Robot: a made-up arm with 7 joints. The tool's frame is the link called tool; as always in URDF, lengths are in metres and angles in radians. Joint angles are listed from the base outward. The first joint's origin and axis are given. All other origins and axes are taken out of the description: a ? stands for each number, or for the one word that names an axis. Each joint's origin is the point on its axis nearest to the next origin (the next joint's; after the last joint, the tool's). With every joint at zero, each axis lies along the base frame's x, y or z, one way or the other. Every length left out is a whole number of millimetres.
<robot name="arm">
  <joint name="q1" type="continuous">
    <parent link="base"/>
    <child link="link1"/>
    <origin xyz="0 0 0.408"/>
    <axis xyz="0 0 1"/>
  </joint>
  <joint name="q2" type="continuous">
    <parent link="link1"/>
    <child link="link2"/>
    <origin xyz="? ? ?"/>
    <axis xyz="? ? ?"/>
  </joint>
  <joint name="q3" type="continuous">
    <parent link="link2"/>
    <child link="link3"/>
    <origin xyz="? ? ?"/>
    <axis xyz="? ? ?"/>
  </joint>
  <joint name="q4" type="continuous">
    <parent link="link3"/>
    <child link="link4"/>
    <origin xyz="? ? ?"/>
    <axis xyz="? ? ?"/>
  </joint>
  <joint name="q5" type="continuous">
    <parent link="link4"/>
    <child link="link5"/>
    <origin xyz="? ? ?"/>
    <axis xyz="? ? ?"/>
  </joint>
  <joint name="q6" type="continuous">
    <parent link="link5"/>
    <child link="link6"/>
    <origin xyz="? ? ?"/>
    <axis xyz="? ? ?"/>
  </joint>
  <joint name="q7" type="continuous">
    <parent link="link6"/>
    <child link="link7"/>
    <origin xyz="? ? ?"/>
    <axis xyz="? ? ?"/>
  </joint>
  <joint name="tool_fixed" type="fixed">
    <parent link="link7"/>
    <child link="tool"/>
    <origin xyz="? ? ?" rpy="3.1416 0 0"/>
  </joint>
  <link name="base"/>
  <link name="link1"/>
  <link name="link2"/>
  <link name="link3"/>
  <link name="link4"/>
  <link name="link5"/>
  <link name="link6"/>
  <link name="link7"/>
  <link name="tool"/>
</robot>
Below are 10 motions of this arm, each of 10 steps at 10 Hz.
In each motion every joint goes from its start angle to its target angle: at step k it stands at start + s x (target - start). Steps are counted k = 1, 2, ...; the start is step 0. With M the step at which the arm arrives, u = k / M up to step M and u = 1 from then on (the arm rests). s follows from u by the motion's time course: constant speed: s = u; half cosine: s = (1 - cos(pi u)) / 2; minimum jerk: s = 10 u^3 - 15 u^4 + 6 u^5.
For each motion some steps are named. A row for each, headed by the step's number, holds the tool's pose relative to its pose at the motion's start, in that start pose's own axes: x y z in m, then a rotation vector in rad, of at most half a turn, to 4 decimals.
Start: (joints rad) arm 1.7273 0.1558 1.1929 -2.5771 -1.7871 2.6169 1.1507
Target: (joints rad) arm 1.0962 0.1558 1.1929 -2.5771 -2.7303 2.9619 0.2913
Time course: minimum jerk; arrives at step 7
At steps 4, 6, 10:
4: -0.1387 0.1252 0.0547 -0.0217 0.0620 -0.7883
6: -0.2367 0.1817 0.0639 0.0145 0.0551 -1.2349
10: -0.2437 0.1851 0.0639 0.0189 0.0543 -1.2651

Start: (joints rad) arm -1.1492 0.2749 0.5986 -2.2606 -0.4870 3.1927 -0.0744
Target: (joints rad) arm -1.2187 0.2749 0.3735 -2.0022 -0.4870 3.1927 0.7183
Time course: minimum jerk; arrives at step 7
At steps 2, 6, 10:
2: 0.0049 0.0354 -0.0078 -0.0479 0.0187 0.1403
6: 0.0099 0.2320 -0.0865 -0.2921 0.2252 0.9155
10: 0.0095 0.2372 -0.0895 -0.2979 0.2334 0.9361

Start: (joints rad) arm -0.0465 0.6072 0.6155 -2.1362 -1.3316 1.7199 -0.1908
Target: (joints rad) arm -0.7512 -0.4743 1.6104 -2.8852 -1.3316 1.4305 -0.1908
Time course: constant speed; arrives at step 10
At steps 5, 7, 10:
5: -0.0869 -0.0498 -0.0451 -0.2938 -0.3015 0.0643
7: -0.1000 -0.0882 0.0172 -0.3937 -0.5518 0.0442
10: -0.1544 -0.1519 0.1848 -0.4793 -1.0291 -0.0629

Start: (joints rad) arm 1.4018 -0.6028 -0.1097 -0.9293 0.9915 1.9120 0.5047
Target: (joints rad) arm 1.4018 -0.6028 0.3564 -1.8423 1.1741 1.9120 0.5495
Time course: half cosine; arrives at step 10
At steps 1, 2, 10:
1: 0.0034 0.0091 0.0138 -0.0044 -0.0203 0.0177
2: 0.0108 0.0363 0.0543 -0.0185 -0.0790 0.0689
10: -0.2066 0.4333 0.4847 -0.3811 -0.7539 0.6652

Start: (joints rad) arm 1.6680 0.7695 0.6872 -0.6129 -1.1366 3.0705 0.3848
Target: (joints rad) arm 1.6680 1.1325 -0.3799 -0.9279 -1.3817 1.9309 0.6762
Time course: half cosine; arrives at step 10
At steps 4, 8, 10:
4: -0.2654 0.0257 0.0889 -0.3027 -0.6608 -0.2593
8: -0.6835 0.2278 -0.0129 -1.0637 -1.4468 -0.8401
10: -0.7296 0.2774 -0.0575 -1.2217 -1.5217 -0.9708

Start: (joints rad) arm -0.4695 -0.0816 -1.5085 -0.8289 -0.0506 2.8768 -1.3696
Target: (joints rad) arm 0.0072 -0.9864 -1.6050 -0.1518 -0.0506 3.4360 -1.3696
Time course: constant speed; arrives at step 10
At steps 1, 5, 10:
1: -0.0592 0.0397 -0.0322 -0.1218 0.0070 0.0980
5: -0.3394 0.0754 -0.1508 -0.5679 -0.0963 0.4555
10: -0.6412 -0.1160 -0.2731 -0.9869 -0.4897 0.7279

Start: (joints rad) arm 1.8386 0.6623 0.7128 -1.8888 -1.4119 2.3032 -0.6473
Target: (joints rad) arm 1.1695 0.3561 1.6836 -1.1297 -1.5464 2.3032 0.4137
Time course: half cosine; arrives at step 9
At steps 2, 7, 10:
2: -0.0522 0.0662 -0.0670 -0.1303 0.0014 0.2124
7: -0.4075 0.1631 -0.6114 -0.9789 0.3224 1.4577
10: -0.4422 0.1327 -0.6928 -1.0996 0.4333 1.6073

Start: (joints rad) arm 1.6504 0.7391 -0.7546 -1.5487 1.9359 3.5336 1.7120
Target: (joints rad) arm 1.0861 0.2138 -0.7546 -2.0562 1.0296 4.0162 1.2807
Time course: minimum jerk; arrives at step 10
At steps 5, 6, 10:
5: -0.0130 -0.2302 0.0154 0.4659 0.0442 -0.3967
6: -0.0033 -0.3031 0.0045 0.6087 0.0874 -0.5448
10: 0.0276 -0.4105 -0.0308 0.8211 0.1772 -0.8012

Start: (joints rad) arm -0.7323 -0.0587 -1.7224 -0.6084 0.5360 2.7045 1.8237
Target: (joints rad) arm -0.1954 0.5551 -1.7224 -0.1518 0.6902 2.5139 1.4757
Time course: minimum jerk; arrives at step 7
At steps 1, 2, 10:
1: -0.0158 0.0060 -0.0007 -0.0091 -0.0211 -0.0124
2: -0.0976 0.0373 -0.0118 -0.0528 -0.1348 -0.0755
10: -0.5226 0.1823 -0.4168 -0.1456 -1.0664 -0.4487

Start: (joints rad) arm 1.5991 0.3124 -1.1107 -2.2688 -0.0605 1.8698 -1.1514
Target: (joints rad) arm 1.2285 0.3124 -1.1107 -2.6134 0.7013 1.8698 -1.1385
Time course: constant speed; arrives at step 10
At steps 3, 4, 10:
3: -0.0663 0.0183 0.0977 0.2319 0.1981 0.1668
4: -0.0875 0.0192 0.1309 0.3062 0.2650 0.2274
10: -0.1954 -0.0284 0.3263 0.7177 0.6698 0.6408

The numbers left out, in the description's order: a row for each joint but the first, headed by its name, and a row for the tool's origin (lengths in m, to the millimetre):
q2: xyz 0 0 0, axis 0 1 0
q3: xyz 0 0 0.245, axis 0 0 1
q4: xyz 0.065 0 0, axis 0 -1 0
q5: xyz -0.122 0 0.567, axis 0 0 1
q6: xyz 0 0 0, axis 0 -1 0
q7: xyz 0.115 0 0, axis 0 0 -1
tool: xyz 0 0 0

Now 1 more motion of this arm.
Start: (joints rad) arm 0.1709 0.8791 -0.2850 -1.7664 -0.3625 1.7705 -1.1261
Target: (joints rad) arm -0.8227 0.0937 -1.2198 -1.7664 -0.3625 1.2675 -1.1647
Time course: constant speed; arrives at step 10
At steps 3, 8, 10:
3: -0.4329 0.0161 0.1350 0.2968 0.2133 0.4797
8: -0.8566 -0.4612 0.5553 0.9158 0.7060 1.2062
10: -0.8296 -0.7543 0.6838 1.1638 0.9681 1.4660

